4 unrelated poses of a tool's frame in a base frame.
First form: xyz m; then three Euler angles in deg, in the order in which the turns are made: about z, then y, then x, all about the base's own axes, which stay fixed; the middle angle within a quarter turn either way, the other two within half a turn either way.
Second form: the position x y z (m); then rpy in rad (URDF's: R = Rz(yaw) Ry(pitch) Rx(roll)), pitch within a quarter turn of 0, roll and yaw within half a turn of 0. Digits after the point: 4 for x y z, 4 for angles.
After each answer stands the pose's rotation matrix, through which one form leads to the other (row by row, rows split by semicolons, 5 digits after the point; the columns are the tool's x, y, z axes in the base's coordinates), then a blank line. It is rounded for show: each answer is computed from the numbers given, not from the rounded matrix.
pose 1, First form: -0.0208 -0.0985 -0.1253 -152.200 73.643 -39.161
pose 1, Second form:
-0.0208 -0.0985 -0.1253 0.7697 -1.2618 2.5309
-0.24912 0.13134 0.95953; 0.17438 -0.96848 0.17784; 0.95264 0.21163 0.21836

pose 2, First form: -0.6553 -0.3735 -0.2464 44.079 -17.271 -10.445
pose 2, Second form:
-0.6553 -0.3735 -0.2464 -0.3411 -0.0837 0.8115
0.68599 -0.66428 -0.29689; 0.72279 0.66903 0.17312; 0.08363 -0.33335 0.93909

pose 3, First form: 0.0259 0.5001 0.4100 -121.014 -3.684 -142.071
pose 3, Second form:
0.0259 0.5001 0.4100 2.8074 -0.5859 2.2358
-0.51418 0.85527 -0.06425; 0.65566 0.44026 0.61341; 0.55292 0.27328 -0.78714

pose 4, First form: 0.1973 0.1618 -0.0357 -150.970 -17.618 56.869
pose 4, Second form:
0.1973 0.1618 -0.0357 -0.8966 0.5836 -3.0893
-0.83335 0.46251 -0.30267; -0.04361 -0.60089 -0.79814; -0.55102 -0.65194 0.52092

